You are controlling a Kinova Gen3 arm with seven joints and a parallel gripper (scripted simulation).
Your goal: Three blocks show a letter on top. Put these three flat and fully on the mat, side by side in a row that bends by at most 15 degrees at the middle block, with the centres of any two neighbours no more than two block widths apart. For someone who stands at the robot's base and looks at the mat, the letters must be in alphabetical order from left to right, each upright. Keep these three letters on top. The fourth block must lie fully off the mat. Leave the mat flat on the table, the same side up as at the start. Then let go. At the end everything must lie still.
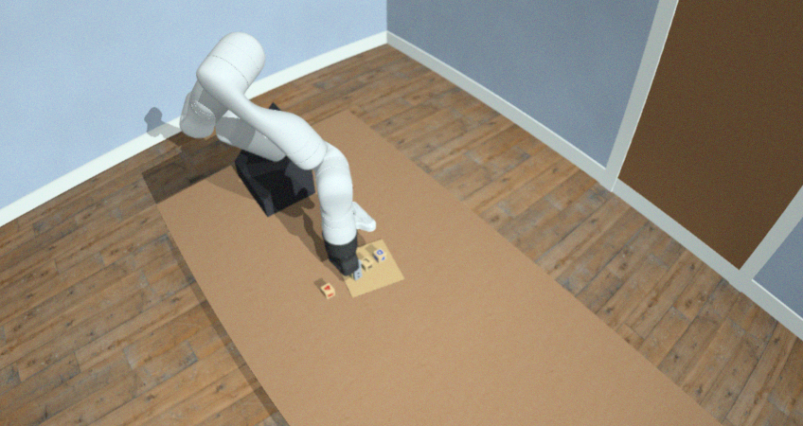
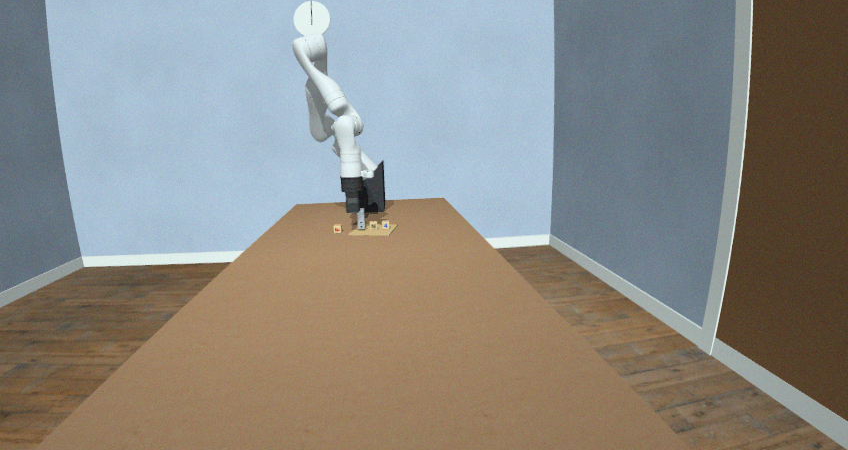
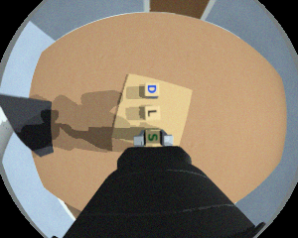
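The tan mat is 4 cm to the left of my hand and 3 cm below it.
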